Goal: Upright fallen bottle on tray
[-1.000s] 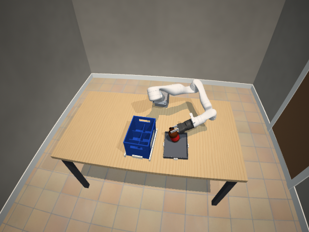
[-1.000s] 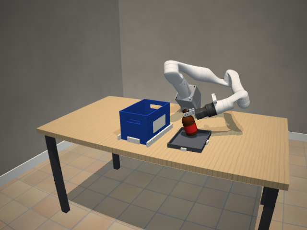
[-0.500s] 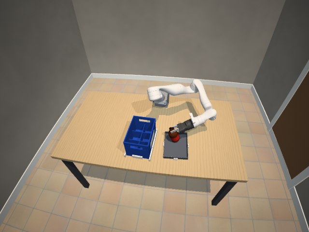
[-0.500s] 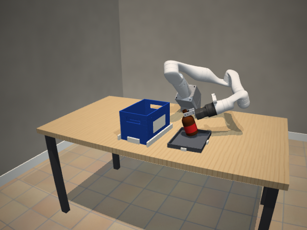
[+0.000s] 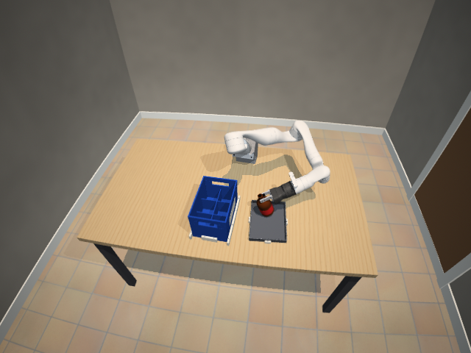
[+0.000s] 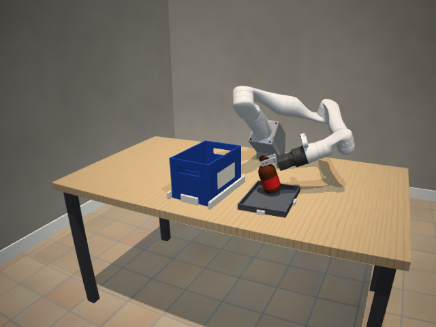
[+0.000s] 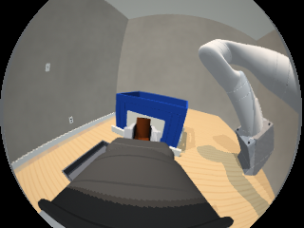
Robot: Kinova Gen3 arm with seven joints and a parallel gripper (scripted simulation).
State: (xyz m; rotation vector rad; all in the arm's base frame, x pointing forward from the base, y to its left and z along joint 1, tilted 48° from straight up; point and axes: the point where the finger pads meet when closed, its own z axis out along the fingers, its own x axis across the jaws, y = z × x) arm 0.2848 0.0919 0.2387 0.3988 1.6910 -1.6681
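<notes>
My gripper is now 50 mm above the brown bottle and 10 mm to the right of it. Also, from my hand: blue crate 240 mm to the right, 60 mm below, 30 mm behind; then dark grey tray 130 mm below, 50 mm ahead, 30 mm to the left.
</notes>
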